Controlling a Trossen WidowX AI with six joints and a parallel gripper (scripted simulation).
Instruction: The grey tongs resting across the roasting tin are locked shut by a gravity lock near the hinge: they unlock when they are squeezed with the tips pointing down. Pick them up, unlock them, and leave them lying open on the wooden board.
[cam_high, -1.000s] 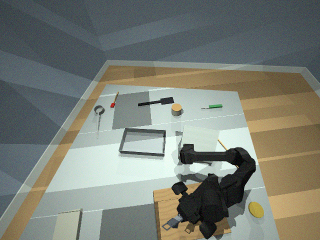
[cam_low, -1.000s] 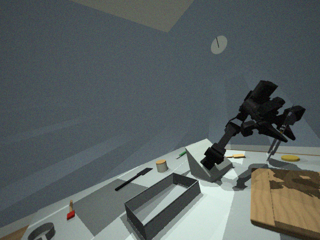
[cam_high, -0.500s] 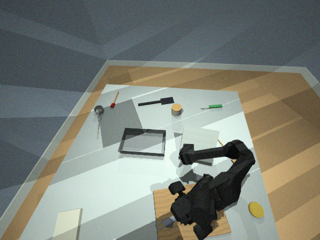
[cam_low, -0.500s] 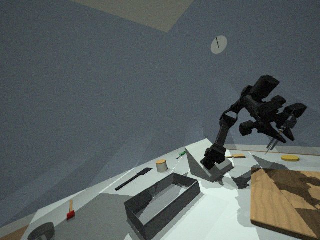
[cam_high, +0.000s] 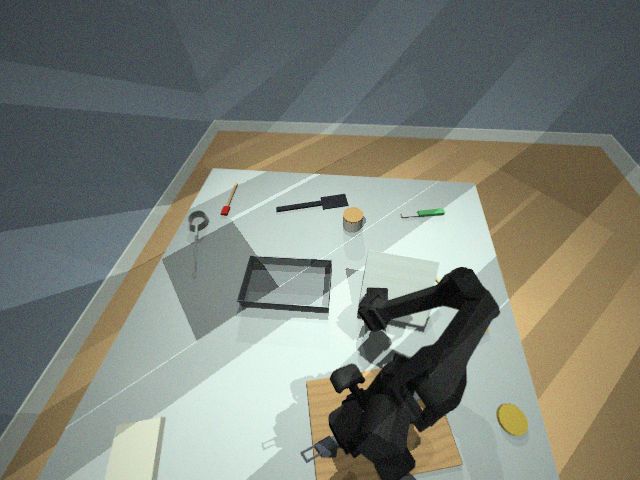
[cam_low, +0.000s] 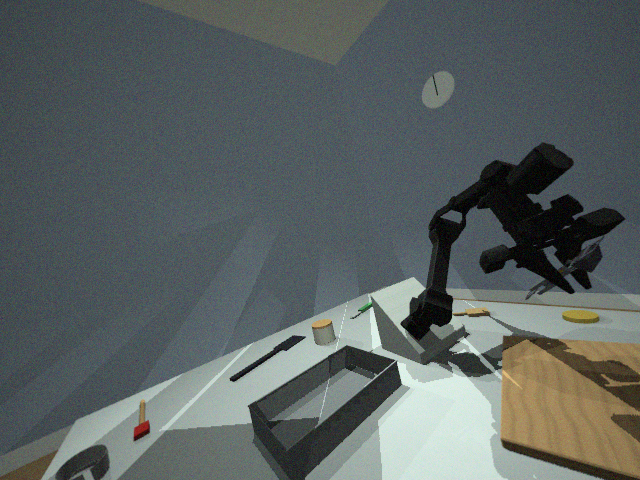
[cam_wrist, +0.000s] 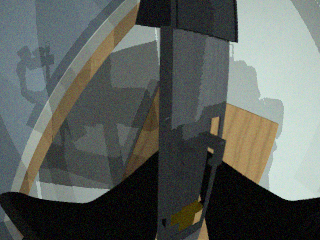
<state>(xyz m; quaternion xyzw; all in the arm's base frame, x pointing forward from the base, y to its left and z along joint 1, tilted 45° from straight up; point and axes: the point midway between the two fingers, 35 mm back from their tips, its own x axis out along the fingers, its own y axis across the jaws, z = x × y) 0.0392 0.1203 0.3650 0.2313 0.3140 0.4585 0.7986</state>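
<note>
Now: the yellow lock piece 20 mm behind my gripper tip, 20 mm to the right of it and 30 mm above it. Also, from my gripper tip: yellow disc: 430 mm behind, 80 mm to the right, 200 mm below; wooden board: 80 mm behind, 40 mm to the right, 200 mm below; roasting tin: 240 mm ahead, 400 mm to the right, 180 mm below.
</note>
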